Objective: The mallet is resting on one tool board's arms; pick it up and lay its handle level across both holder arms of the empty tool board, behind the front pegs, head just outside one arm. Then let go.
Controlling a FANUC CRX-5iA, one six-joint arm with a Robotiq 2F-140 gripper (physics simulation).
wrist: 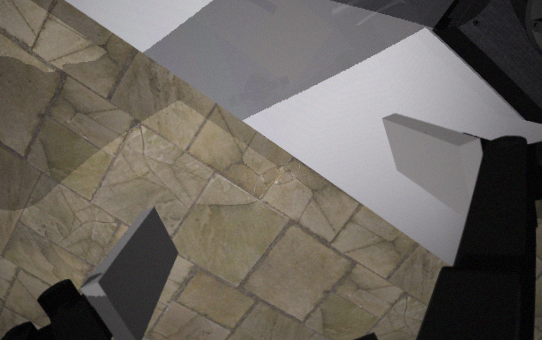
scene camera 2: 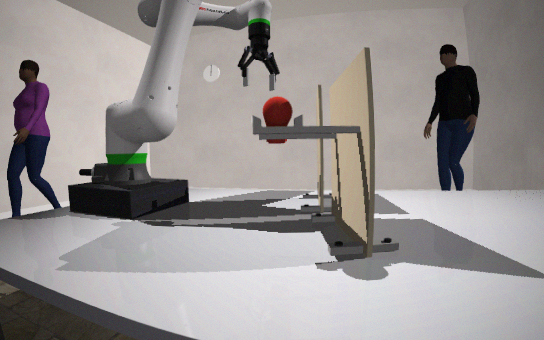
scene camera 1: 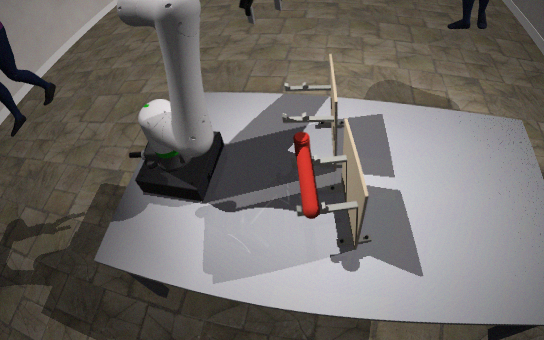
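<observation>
The red mallet (scene camera 1: pixel 307 180) (scene camera 2: pixel 277 112) lies across the holder arms of the near tool board (scene camera 1: pixel 356 190) (scene camera 2: pixel 352 155), between the upright pegs. A short, wider part shows at its far end in scene camera 1. The empty tool board (scene camera 1: pixel 334 95) (scene camera 2: pixel 320 150) stands behind, with two bare holder arms (scene camera 1: pixel 317 87) (scene camera 1: pixel 319 119) pointing toward the robot's side; these are hidden in scene camera 2. My gripper (scene camera 1: pixel 265 15) (scene camera 2: pixel 259 87) (wrist: pixel 275 188) is open and empty, pointing down. It appears above the mallet in scene camera 2. The mallet does not show in the wrist view.
The robot's black base (scene camera 1: pixel 172 182) (scene camera 2: pixel 130 197) stands on the white table (scene camera 1: pixel 475 210) (scene camera 2: pixel 200 295), on the side the arms point toward. Both board panels stand upright on small feet. The table edge and stone floor (wrist: pixel 215 225) show in the wrist view. People stand beyond the table.
</observation>
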